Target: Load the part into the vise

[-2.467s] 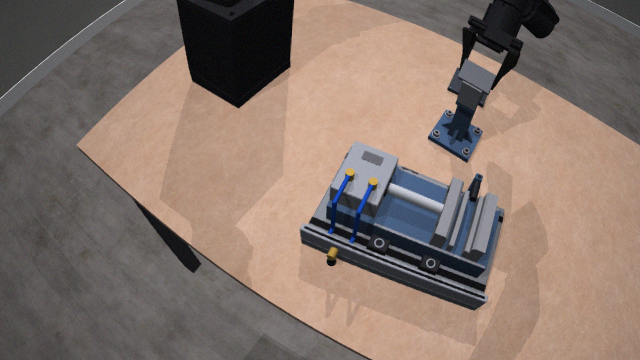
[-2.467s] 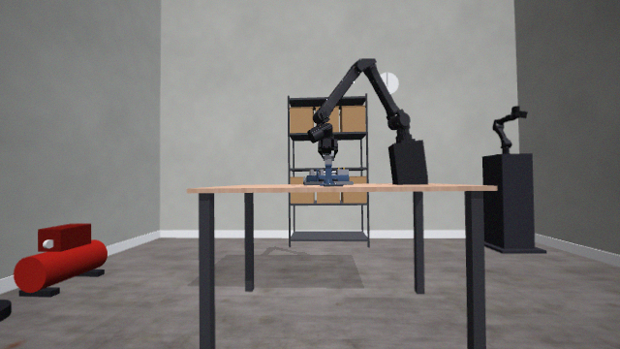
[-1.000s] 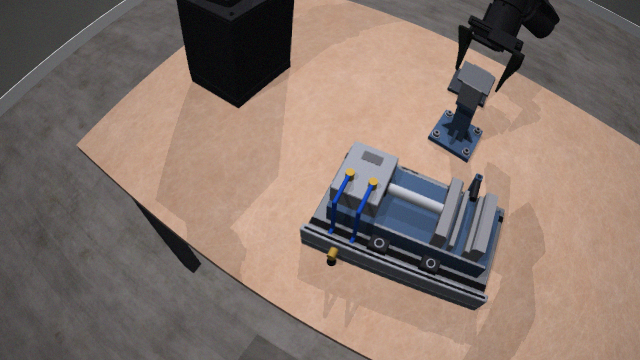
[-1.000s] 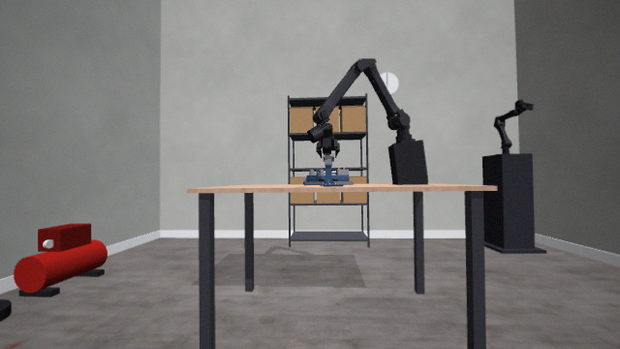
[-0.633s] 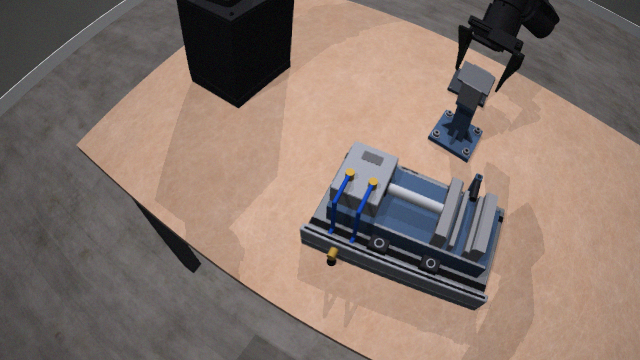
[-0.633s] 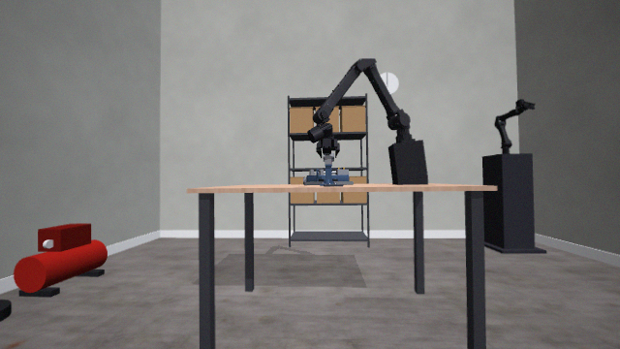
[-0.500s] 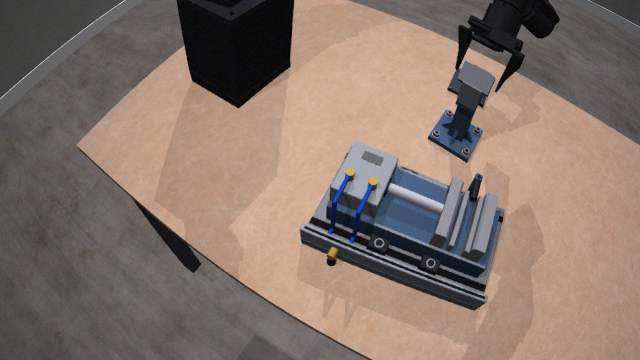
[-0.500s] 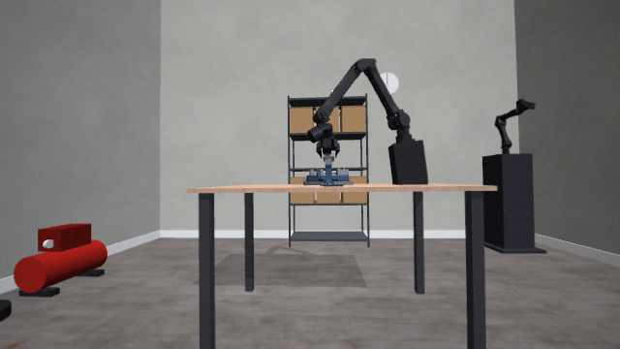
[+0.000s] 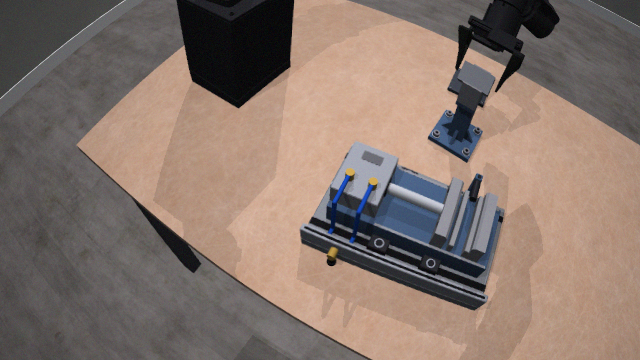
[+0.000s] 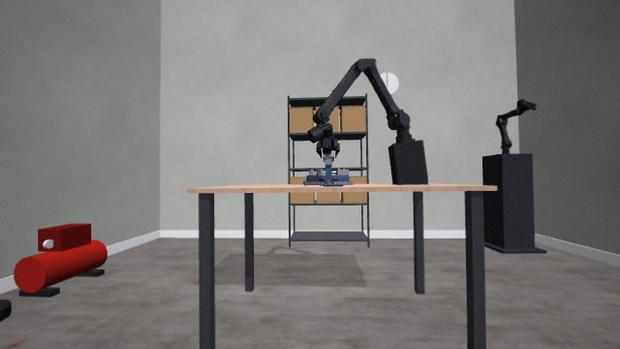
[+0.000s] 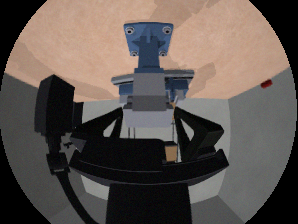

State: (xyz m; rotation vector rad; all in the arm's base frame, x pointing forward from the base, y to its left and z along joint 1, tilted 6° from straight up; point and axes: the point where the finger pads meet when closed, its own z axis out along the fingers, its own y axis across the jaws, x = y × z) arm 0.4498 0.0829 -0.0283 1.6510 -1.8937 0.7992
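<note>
My hand is 1 cm above the grey part. From my hand the other things lie so: grey plate (1 cm behind, 16 cm to the left, 16 cm below); then moving jaw (4 cm ahead, 22 cm to the right, 8 cm below); then work stop (7 cm ahead, 17 cm to the right, 7 cm below).
</note>
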